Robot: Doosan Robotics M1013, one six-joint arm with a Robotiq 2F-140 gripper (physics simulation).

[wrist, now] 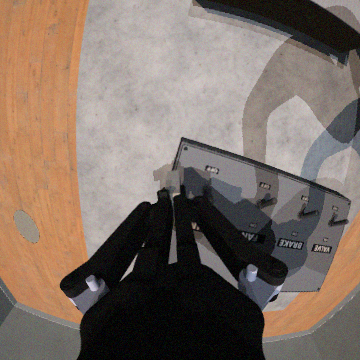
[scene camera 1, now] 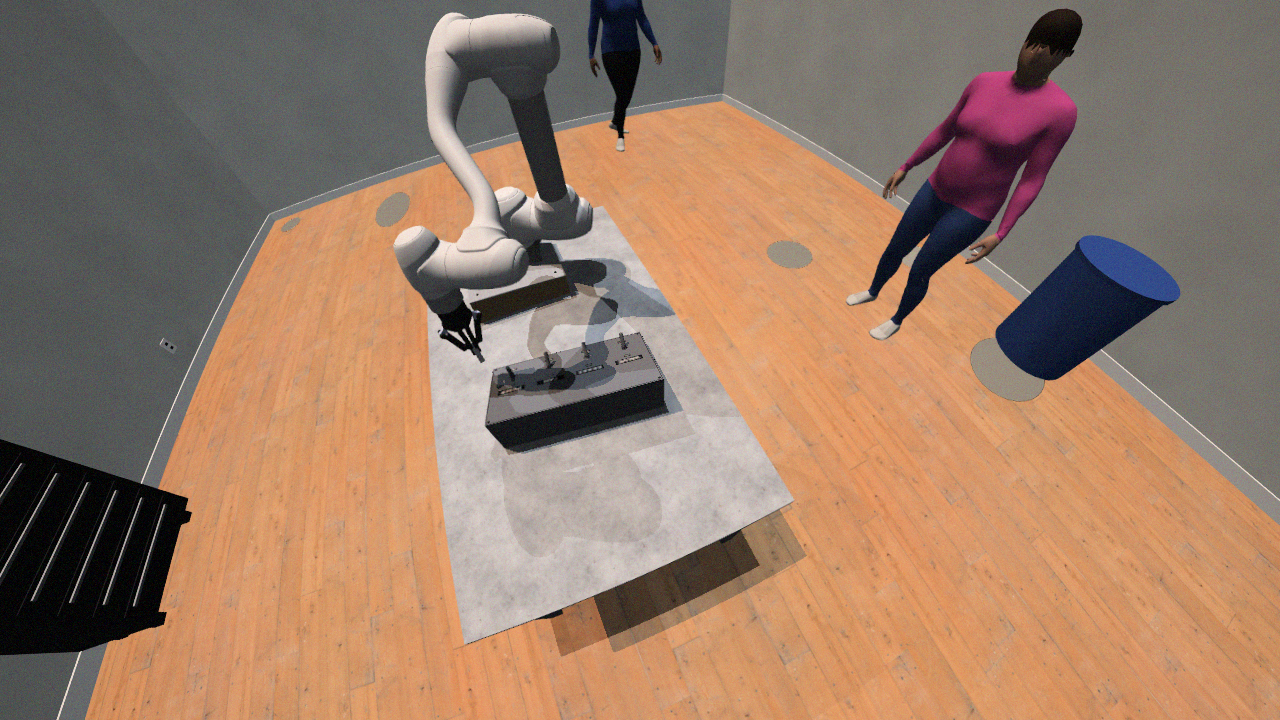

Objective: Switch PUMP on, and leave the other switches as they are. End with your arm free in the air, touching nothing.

Observation:
I see my gripper [scene camera 1: 481, 359].
My gripper shows as well in the wrist view [wrist: 174, 179].

